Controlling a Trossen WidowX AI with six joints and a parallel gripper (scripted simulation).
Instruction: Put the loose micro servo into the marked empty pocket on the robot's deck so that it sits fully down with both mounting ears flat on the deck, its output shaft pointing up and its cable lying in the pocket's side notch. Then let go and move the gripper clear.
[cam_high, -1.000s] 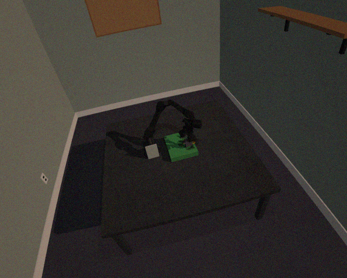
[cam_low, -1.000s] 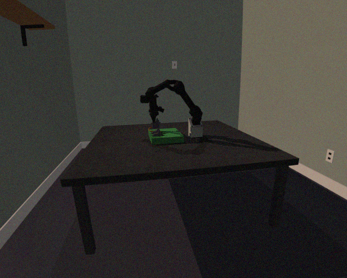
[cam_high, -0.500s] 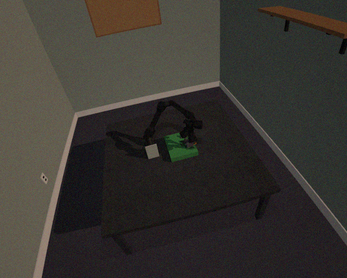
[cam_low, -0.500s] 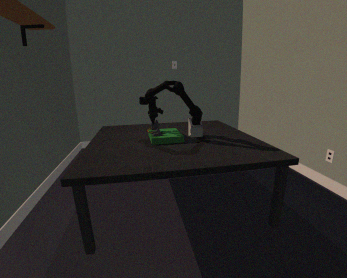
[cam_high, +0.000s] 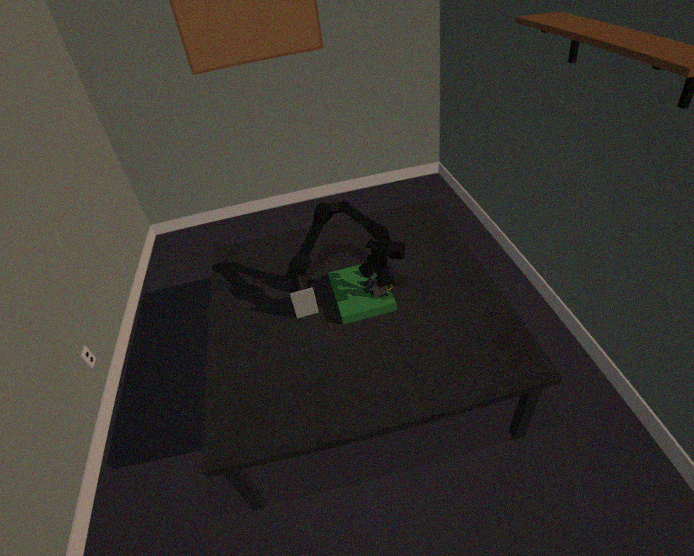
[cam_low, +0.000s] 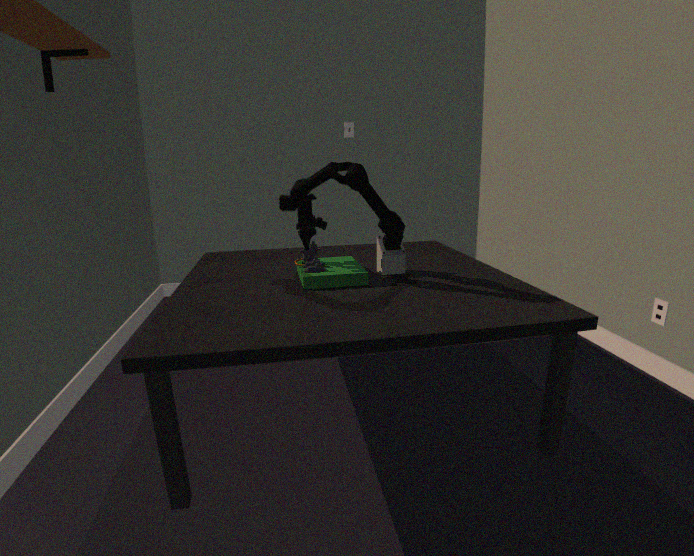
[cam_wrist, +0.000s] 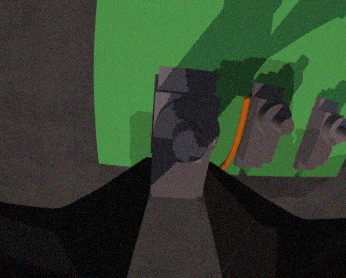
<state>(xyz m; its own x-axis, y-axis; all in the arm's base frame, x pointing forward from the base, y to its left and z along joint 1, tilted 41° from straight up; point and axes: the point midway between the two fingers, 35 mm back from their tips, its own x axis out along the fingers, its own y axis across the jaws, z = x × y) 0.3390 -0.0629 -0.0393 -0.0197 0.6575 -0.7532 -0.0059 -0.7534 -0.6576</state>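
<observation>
Now: the green deck 12 cm behind my gripper tip, 8 cm to the left of it and 8 cm below it.
</observation>
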